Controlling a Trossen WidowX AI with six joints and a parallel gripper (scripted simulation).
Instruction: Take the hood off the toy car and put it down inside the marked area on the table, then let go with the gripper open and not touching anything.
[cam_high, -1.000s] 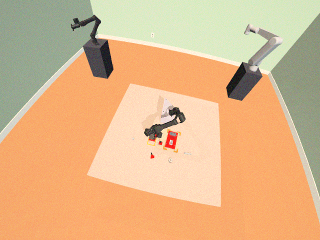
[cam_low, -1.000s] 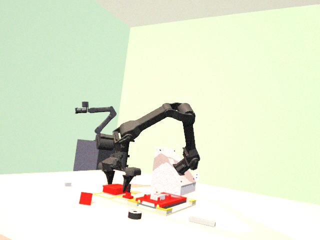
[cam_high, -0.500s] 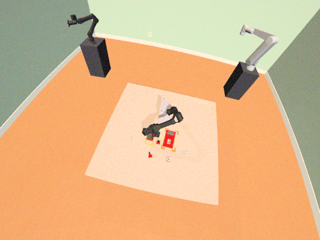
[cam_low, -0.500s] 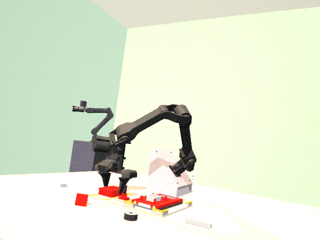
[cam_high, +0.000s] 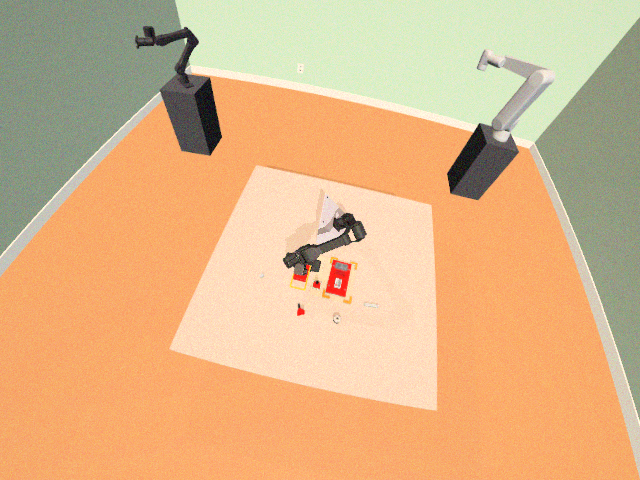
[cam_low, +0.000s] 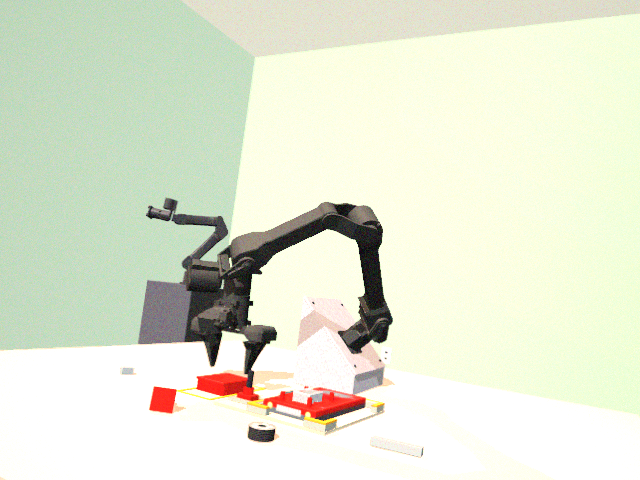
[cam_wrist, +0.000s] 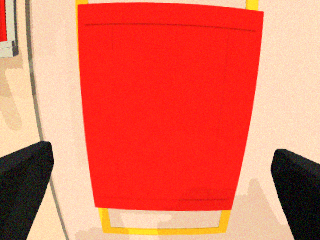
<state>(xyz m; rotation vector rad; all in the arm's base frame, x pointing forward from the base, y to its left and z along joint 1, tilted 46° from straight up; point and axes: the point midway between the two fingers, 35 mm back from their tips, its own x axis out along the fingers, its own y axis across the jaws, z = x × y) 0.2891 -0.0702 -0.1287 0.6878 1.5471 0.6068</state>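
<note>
Right now my gripper tip is 2 cm above the red hood and 1 cm short of it. Round my gripper tip: black wheel: 23 cm to the left, 23 cm ahead, 3 cm below; then white bar: 40 cm to the left, 12 cm ahead, 3 cm below.
</note>
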